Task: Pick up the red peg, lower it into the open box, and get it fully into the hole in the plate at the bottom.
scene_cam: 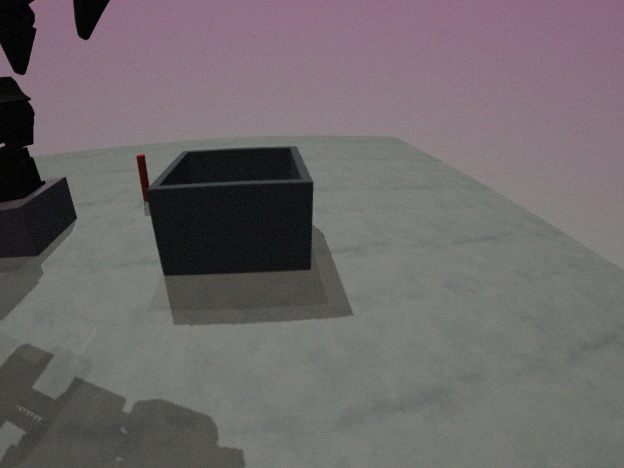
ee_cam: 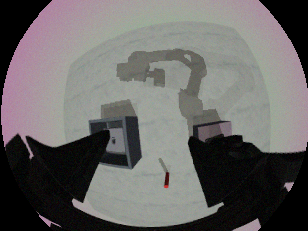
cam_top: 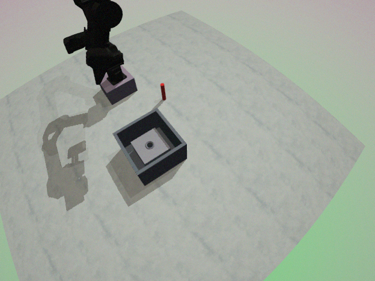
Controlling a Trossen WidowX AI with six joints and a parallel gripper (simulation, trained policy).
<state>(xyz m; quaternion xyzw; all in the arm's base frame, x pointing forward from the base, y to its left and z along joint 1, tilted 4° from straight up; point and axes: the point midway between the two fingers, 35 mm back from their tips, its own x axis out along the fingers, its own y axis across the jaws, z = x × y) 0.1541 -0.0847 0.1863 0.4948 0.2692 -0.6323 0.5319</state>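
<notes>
Now: gripper tip 3 cm short of the red peg, 20 cm to the right of it and 19 cm above it. From my gripper tip the other things lie so: dark box: 18 cm ahead, 2 cm to the left, 21 cm below; plate: 18 cm ahead, 2 cm to the left, 19 cm below.
</notes>
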